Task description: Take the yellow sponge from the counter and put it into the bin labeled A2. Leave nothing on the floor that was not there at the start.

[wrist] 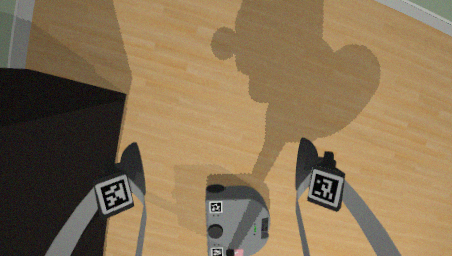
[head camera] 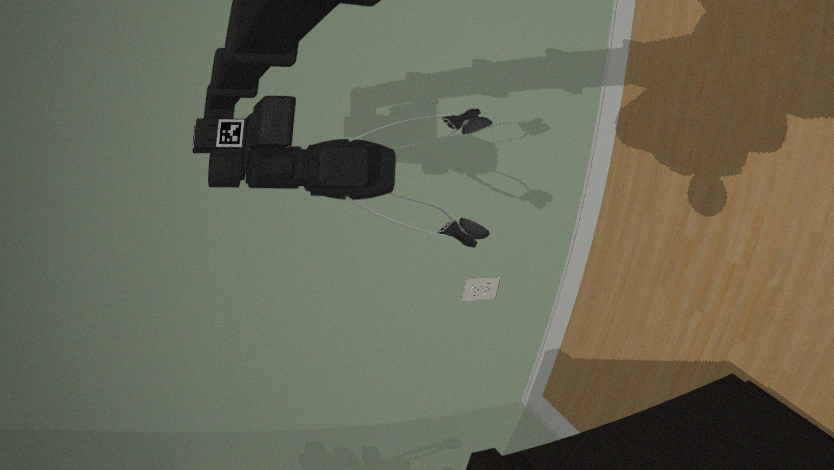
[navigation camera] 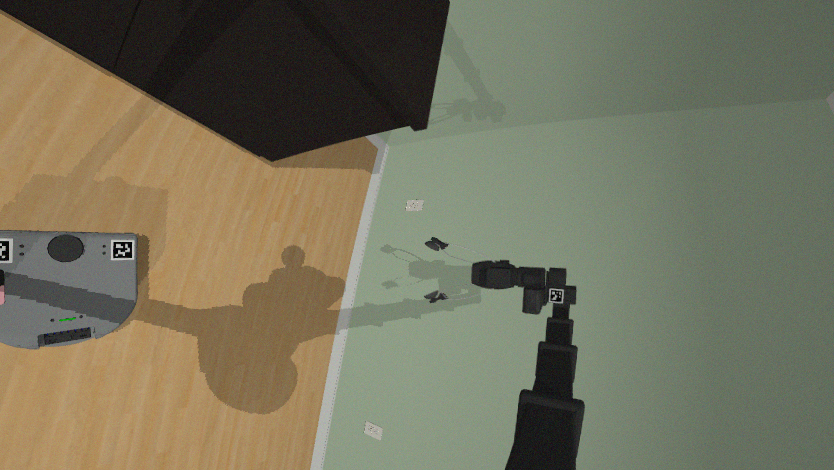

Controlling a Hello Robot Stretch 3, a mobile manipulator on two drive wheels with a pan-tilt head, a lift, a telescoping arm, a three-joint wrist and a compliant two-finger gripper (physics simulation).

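Places are measured from the robot's base along level axes (x ahead, y left, z up), in millimetres.
Where they show: gripper, fingertip midpoint: (wrist: 220,158) (head camera: 488,177) (navigation camera: 425,269); robot's base at its link origin: (wrist: 216,212) (navigation camera: 67,247).
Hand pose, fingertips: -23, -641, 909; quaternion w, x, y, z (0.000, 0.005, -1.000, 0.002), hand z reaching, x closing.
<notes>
Each offset is from my fingertips to the top centre of the thing, as dx, dy, dz. "*": to the spot under its first point. Level surfaces: height alone.
My gripper (head camera: 475,176) (navigation camera: 435,270) (wrist: 220,158) is open, with its two fingers wide apart and nothing between them. It hangs in front of the green wall, off to the side of the dark counter (head camera: 671,432) (navigation camera: 262,75) (wrist: 50,150). The counter's near end shows at the lower right in the head camera view, at the top left in the navigation view and along the left in the wrist view. The yellow sponge and the bin labeled A2 do not show in these views.
The green wall (head camera: 175,291) (navigation camera: 671,233) has a white baseboard {* +116, -731, -861} (head camera: 584,233) (navigation camera: 360,245) and outlets {+284, -794, -452} (head camera: 480,289) (navigation camera: 414,205). The wood floor {dz -909} (head camera: 700,280) (navigation camera: 204,233) (wrist: 175,75) carries shadows. My grey base (navigation camera: 110,274) (wrist: 250,205) stands away from the wall.
</notes>
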